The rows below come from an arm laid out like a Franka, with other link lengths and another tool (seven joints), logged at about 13 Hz.
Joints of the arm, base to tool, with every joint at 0 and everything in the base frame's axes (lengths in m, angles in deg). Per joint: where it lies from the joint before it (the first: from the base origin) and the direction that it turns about. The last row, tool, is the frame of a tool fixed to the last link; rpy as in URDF.
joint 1: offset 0 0 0.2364 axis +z
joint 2: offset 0 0 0 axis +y
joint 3: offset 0 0 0.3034 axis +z
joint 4: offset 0.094 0 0 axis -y
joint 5: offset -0.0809 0 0.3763 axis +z
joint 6: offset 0 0 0 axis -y
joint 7: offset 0.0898 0 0 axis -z
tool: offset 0.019 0.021 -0.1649 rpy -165.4 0 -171.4
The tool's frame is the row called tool.
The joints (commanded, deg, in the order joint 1, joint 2, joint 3, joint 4, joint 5, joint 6, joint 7), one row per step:
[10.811, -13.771, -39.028, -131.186, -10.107, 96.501, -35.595]
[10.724, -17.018, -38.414, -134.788, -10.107, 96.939, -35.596]
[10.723, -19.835, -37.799, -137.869, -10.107, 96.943, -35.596]
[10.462, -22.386, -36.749, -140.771, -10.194, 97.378, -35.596]
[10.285, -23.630, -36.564, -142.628, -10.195, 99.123, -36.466]
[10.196, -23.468, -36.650, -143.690, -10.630, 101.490, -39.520]
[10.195, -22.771, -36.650, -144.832, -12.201, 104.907, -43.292]
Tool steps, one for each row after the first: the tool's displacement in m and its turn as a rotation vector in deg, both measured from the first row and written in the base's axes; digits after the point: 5 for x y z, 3 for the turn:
[-0.01298, 0.01515, -0.00439, 1.893, -0.460, 1.097]
[-0.02486, 0.02980, -0.00803, 3.550, -0.546, 2.275]
[-0.03456, 0.04402, -0.01137, 4.618, -0.918, 3.649]
[-0.03785, 0.04919, -0.01558, 5.229, -2.306, 4.772]
[-0.03769, 0.04924, -0.02210, 5.592, -3.829, 7.757]
[-0.03611, 0.04713, -0.03181, 4.881, -5.437, 12.278]

